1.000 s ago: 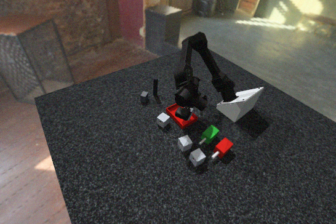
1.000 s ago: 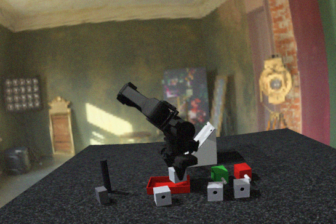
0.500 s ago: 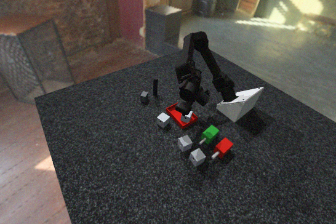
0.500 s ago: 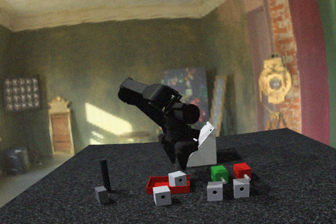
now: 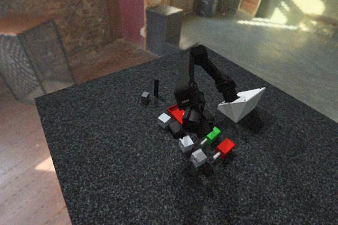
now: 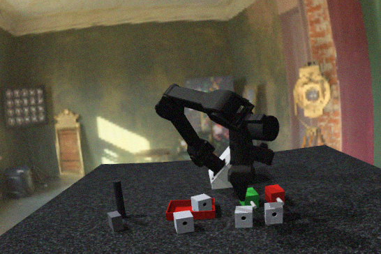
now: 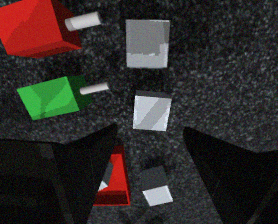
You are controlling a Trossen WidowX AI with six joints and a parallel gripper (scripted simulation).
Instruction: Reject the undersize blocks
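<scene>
Right now my gripper tip is 90 mm past the red reject tray, 150 mm to the left of it and 70 mm above it. The rest, counted from my gripper tip: green gauge 100 mm behind, 30 mm to the left, 60 mm below; red gauge 110 mm behind, 110 mm to the left, 60 mm below.
</scene>
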